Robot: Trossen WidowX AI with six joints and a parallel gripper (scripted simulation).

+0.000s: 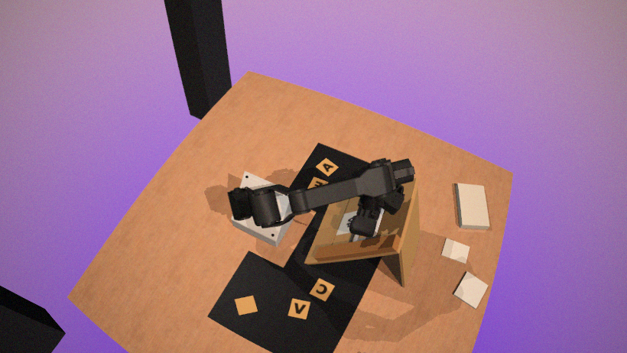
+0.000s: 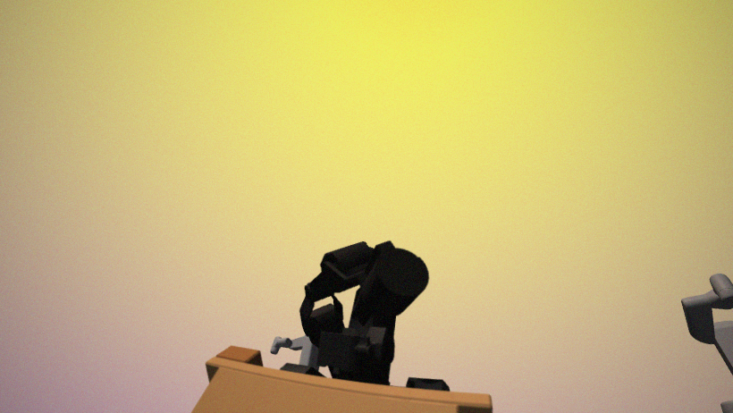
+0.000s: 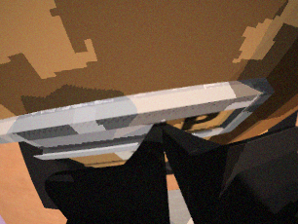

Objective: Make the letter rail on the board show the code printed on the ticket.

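The p tile lies 10 mm ahead of my gripper tip and 30 mm to the right of it. Also, from my gripper tip: black mat: 150 mm behind, 70 mm to the right, 180 mm below; then white ticket: 60 mm behind, 10 mm to the left, 70 mm below; then c tile: 40 mm behind, 190 mm to the right, 170 mm below.
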